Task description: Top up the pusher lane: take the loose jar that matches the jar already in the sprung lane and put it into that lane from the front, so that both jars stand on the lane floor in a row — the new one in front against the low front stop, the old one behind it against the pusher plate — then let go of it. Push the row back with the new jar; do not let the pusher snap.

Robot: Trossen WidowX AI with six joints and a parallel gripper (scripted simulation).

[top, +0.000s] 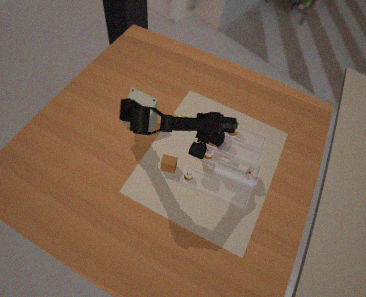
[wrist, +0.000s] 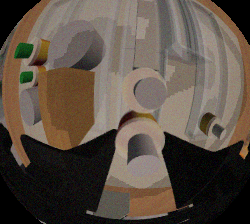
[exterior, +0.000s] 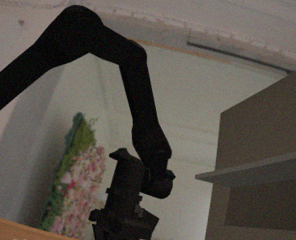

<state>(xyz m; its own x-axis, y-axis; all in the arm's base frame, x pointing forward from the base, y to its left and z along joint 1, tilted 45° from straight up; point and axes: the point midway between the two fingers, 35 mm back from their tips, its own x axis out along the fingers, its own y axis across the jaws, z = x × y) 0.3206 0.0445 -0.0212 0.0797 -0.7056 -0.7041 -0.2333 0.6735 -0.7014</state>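
Now: the brown box 80 mm to the left of my gripper tip and 10 mm below it. Round my gripper tip: clear lane rack (150 mm ahead, 10 mm to the left, 30 mm below); pale pusher part (150 mm ahead).
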